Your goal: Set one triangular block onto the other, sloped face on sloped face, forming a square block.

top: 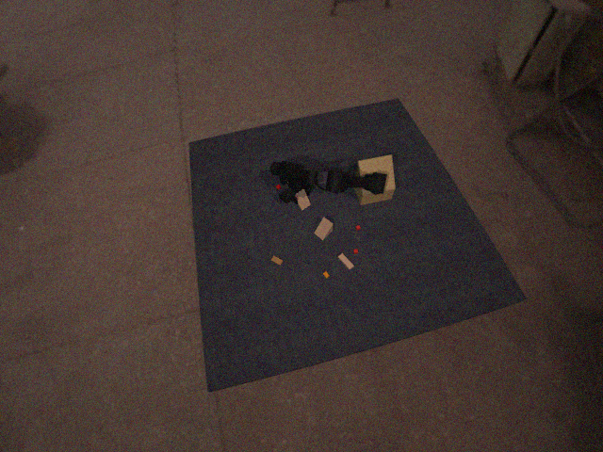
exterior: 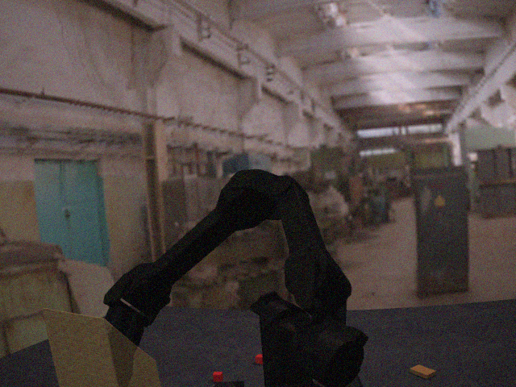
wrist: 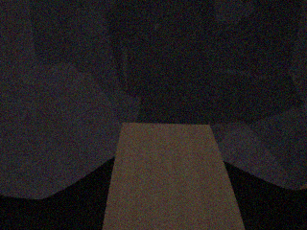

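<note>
Right now the wedge is 5 cm behind my gripper tip and 18 cm to the left of it. Also, from my gripper tip: small orange cube (3 cm ahead, 38 cm to the left, 1 cm below); pale rectangular block (7 cm behind, 36 cm to the left, 1 cm below).
</note>
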